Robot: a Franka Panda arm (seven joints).
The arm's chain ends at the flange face. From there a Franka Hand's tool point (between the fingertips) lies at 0.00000 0.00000 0.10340 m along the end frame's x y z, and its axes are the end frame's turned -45 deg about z.
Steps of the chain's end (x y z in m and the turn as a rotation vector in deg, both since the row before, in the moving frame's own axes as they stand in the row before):
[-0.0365 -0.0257 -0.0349 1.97 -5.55 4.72]
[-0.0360 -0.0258 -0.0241 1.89 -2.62 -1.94]
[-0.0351 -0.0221 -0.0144 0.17 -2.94 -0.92]
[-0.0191 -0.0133 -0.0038 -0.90 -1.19 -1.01]
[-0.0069 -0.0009 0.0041 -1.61 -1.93 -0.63]
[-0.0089 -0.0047 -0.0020 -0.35 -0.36 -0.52]
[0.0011 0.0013 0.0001 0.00 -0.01 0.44]
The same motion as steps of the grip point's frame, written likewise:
[-0.0118 -0.0537 -0.0354 5.32 -2.53 4.72]
[-0.0082 -0.0494 -0.0243 3.19 -0.52 -1.94]
[-0.0128 -0.0444 -0.0145 2.20 -1.96 -0.92]
[-0.0068 -0.0233 -0.0038 0.21 -1.48 -1.01]
[-0.0088 -0.0059 0.0040 0.23 -2.50 -0.63]
[-0.0039 -0.0096 -0.0020 0.01 -0.50 -0.52]
[-0.0002 0.0017 0.0001 0.01 -0.01 0.44]

